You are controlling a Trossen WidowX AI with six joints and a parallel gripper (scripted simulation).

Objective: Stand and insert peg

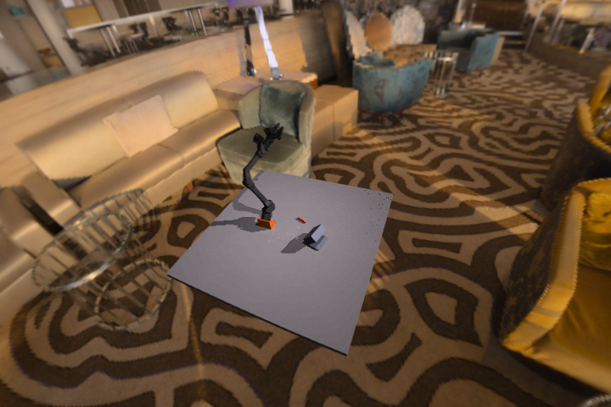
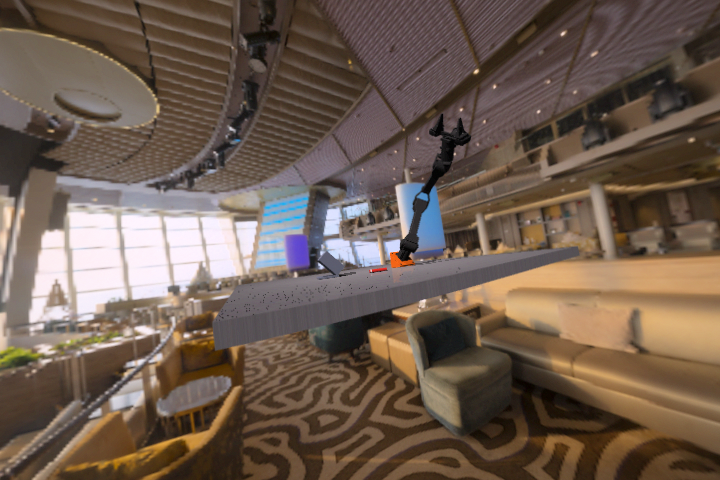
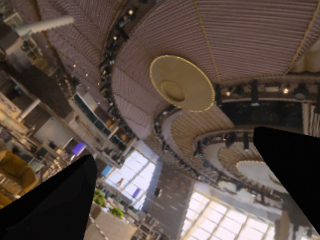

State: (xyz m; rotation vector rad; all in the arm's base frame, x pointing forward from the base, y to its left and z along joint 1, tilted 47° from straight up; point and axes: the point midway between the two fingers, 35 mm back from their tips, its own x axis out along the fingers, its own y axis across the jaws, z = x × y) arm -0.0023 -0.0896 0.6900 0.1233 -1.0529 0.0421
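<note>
Now: the red peg 23 cm ahead of my gripper tip, 36 cm to the right of it and 61 cm below it. The rest, counted from my gripper tip: sloped panel 38 cm ahead, 52 cm to the right, 55 cm below.
</note>
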